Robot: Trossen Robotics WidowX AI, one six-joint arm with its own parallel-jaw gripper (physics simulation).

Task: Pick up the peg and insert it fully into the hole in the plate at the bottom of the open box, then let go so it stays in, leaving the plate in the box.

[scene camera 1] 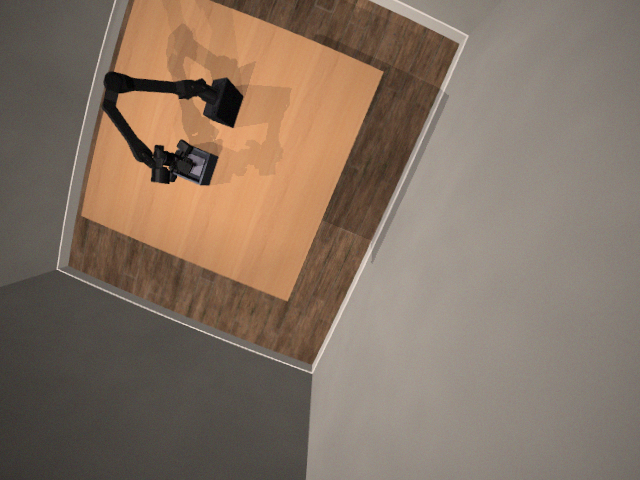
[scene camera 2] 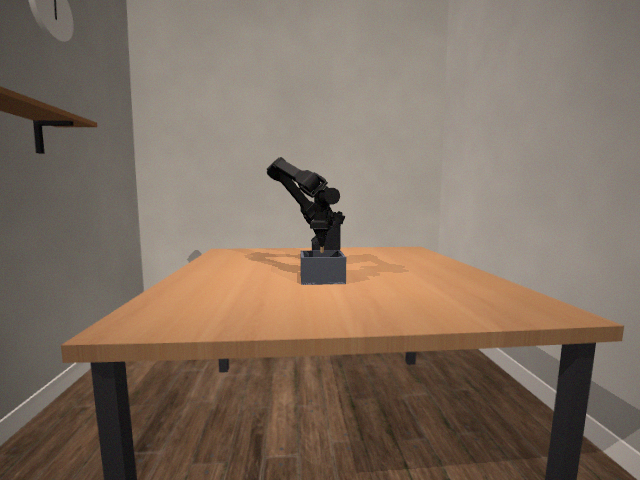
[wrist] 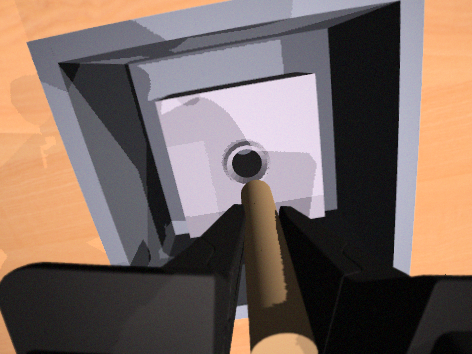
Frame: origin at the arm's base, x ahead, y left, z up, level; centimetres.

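Seen in the pictures: gripper, fingertip midpoint: [scene camera 2: 322, 246] [wrist: 260, 216]; arm's base, origin of the base link: [scene camera 1: 214, 96].
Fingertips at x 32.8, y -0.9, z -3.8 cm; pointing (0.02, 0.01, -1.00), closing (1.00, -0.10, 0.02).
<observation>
Offsets run from my fingertips to a thing's top centre. Level surfaces: height alone.
My gripper [wrist: 260, 216] [scene camera 2: 321, 246] is shut on the peg, over the open box. The tan round peg @[dx +0.0, dy -0.1, dz +5.7 cm] [wrist: 262, 240] [scene camera 2: 322, 250] points down between the fingers, its lower end at the level of the box's rim in the second scene view. In the wrist view the peg's tip shows just below the hole [wrist: 246, 163] and does not cover it. The pale square plate @[dx -0.1, dy -0.1, dz -6.5 cm] [wrist: 285, 110] [scene camera 1: 199, 163] lies on the bottom of the dark blue-grey box @[dx -0.1, dy -0.1, dz -2.8 cm] [wrist: 415, 125] [scene camera 2: 323, 270] [scene camera 1: 209, 169]. In the first scene view the gripper hides part of the box.
The arm's black base [scene camera 1: 224, 103] stands on the wooden table @[dz -12.6 cm] [scene camera 1: 268, 217] [scene camera 2: 330, 315], close to one side of the box. The box's walls surround the plate on its sides. A wall shelf [scene camera 2: 46, 111] is far off at the left in the second scene view.
</observation>
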